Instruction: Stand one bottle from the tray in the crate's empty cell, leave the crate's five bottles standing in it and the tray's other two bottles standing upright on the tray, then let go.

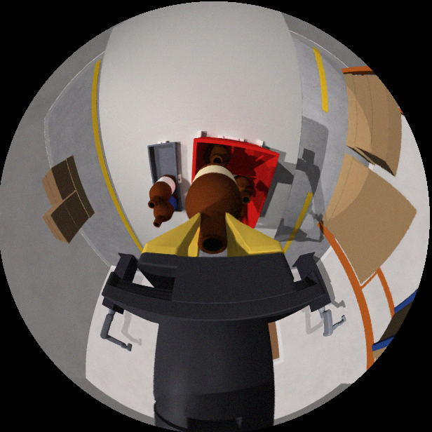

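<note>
A brown bottle (214, 195) with a cream label is held by its neck between the yellow fingers of my gripper (212, 217), which is shut on it. The held bottle is over the red crate (266, 175) and hides much of its inside. Brown bottles show in the crate, one (218, 154) behind the held bottle and one (244, 185) to its right; the empty cell cannot be made out. The grey tray (164, 156) lies left of the crate. Two brown bottles, one (161, 192) with a pale label and one (162, 210) with a blue label, stand at its near part.
Cardboard boxes (370, 215) (67, 200) are at the far right and far left. An orange rack (358, 290) stands at the right. Yellow floor lines (95, 110) (322, 85) run beyond the table (200, 65) on both sides. The crate's right wall casts a shadow on the table.
</note>
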